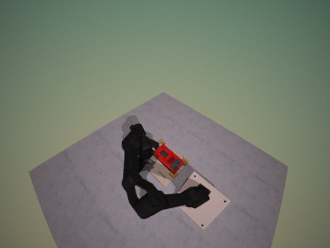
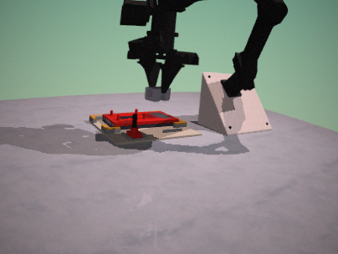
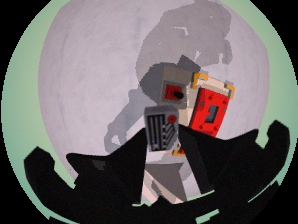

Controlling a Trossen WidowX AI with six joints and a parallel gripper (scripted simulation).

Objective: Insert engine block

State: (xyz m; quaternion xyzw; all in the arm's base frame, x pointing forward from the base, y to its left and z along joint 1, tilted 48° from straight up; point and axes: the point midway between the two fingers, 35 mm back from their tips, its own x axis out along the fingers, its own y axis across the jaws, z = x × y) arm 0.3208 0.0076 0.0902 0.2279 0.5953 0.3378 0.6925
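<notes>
Right now my gripper tip is 130 mm to the left of the tan base plate, 110 mm above it and 30 mm past it. The rest, counted from my gripper tip: black upright peg (90 mm below, 40 mm to the right, 30 mm ahead); grey engine block (10 mm below).
</notes>
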